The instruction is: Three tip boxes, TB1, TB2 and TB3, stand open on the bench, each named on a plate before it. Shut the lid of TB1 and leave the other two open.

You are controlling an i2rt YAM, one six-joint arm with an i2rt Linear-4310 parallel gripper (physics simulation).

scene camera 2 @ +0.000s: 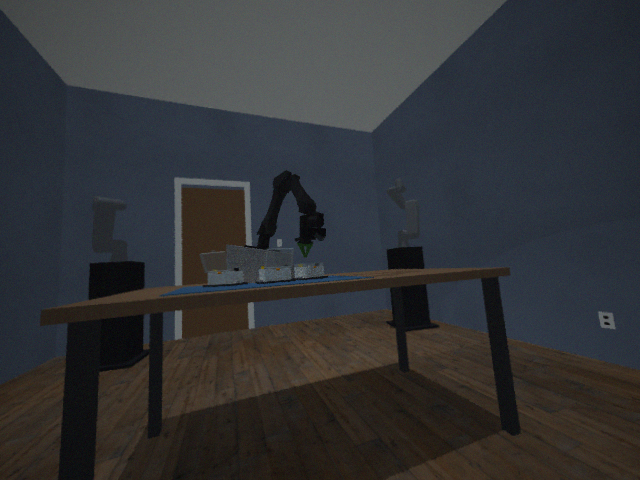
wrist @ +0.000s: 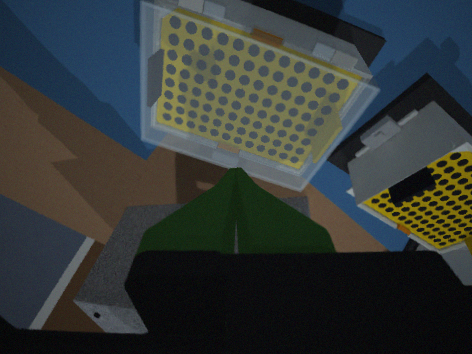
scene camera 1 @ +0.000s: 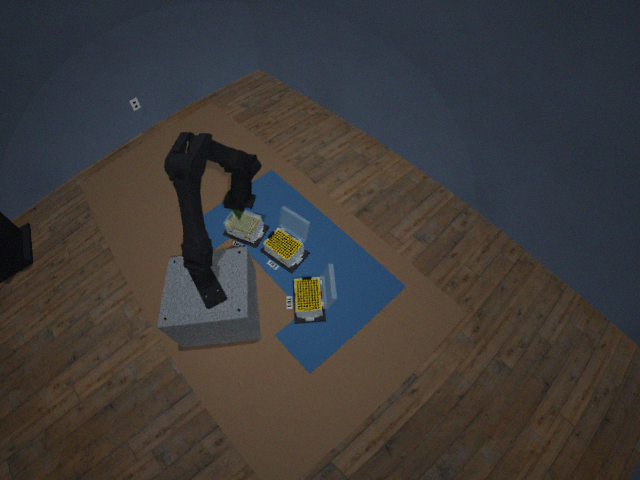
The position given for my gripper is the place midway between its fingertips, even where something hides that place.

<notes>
I see my gripper [wrist: 235,177], a tip box [wrist: 417,128] and a tip box [wrist: 356,48].
</notes>
